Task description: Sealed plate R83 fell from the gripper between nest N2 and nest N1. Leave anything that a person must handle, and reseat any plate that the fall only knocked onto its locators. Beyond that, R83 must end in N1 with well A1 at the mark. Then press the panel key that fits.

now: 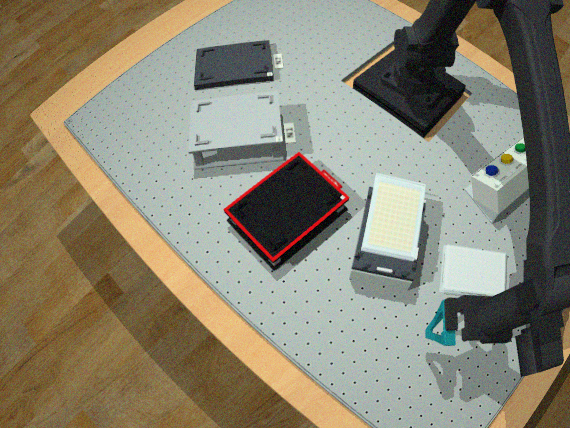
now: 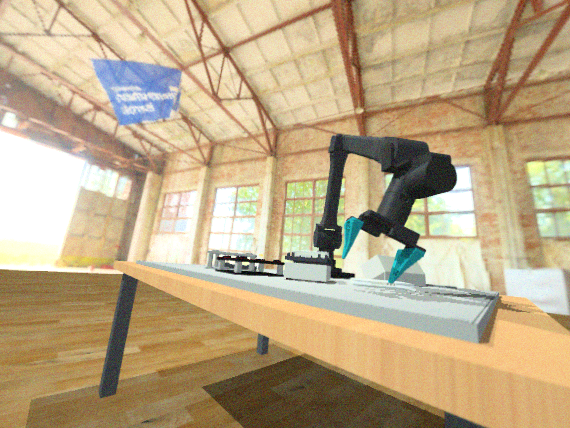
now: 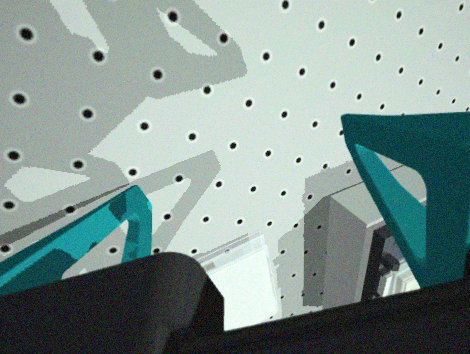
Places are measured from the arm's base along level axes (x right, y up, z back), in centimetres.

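Pixels of known places: gripper, fingertip midpoint: [image 1: 448,333] [image 2: 366,270] [image 3: 237,164]; arm's base, link origin: [image 1: 412,85].
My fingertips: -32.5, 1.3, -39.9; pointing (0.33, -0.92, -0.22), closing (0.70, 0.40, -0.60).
Note:
Ahead of a thing's pixels: the offset from my fingertips to its top centre, as dx, dy, dz. "*": to the spot under its first point.
Sealed plate R83 {+1.9, -2.0, +12.9} [image 1: 474,270] [image 3: 245,292], white, lies flat on the pegboard; its print is unreadable and its A1 corner cannot be told. A plate with cream wells {+18.6, +4.7, +9.1} [image 1: 395,217] [image 3: 406,284] rests on a dark-topped nest {* +17.6, +2.0, +0.5} [image 1: 367,264] [image 2: 307,271] [image 3: 345,250], shifted so that one end of the nest is bare. A raised grey nest {+51.5, +3.1, +7.9} [image 1: 237,122] and a low dark nest {+66.2, -1.2, +21.8} [image 1: 233,65] are empty; their tags are too blurred to read surely. My gripper [image 2: 368,270] [image 3: 237,164] is open and empty, above the board near R83. The panel {+4.6, +4.9, +35.5} [image 1: 497,197] has blue, yellow and green keys.
A black, red-edged nest or platform {+34.1, +1.2, +1.4} [image 1: 287,206] with a red tag stands between the grey nest and the cream plate. The arm's black base [image 1: 410,95] is at the back. The arm overhangs the right side and partly hides the panel. The board has a wooden table edge [image 1: 215,320].

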